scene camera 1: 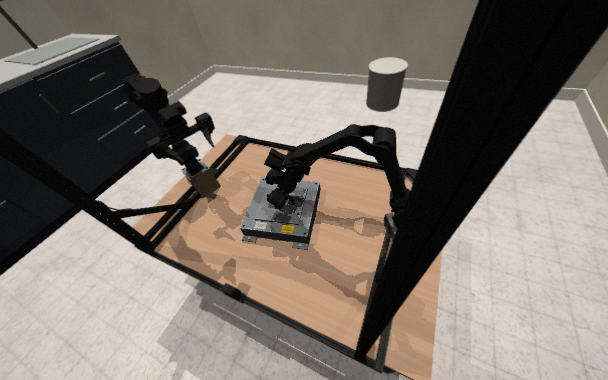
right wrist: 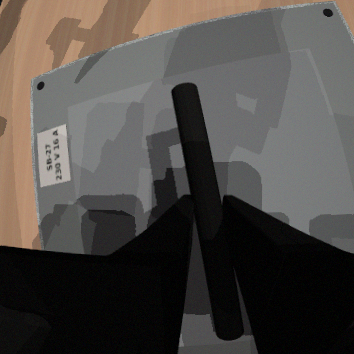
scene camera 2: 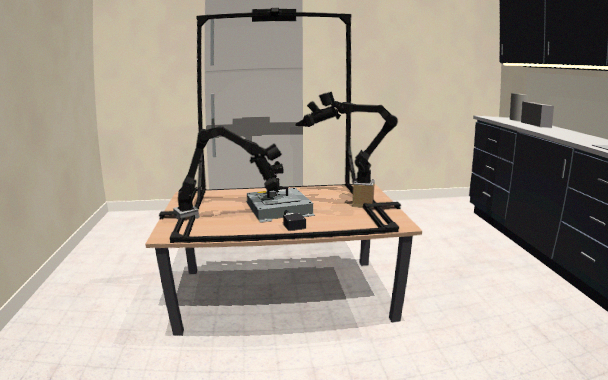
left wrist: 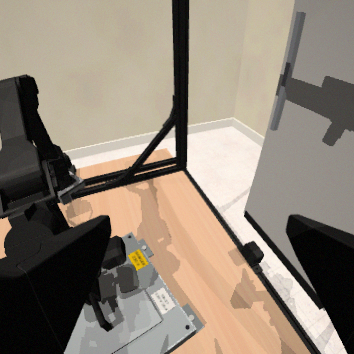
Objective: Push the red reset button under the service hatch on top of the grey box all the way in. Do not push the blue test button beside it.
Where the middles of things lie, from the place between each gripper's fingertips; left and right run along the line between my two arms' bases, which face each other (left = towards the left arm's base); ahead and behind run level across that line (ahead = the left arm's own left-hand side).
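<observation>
The service hatch [right wrist: 261, 129] has my right hand 10 mm above it. A grey box [scene camera 1: 299, 234] is here as well, 60 mm ahead of my right hand and 60 mm below it.
From my left hand, the service hatch is 12 cm ahead, 13 cm to the right and 32 cm below. The grey box, counted from my left hand too, is 13 cm to the right, 18 cm ahead and 38 cm below.
</observation>
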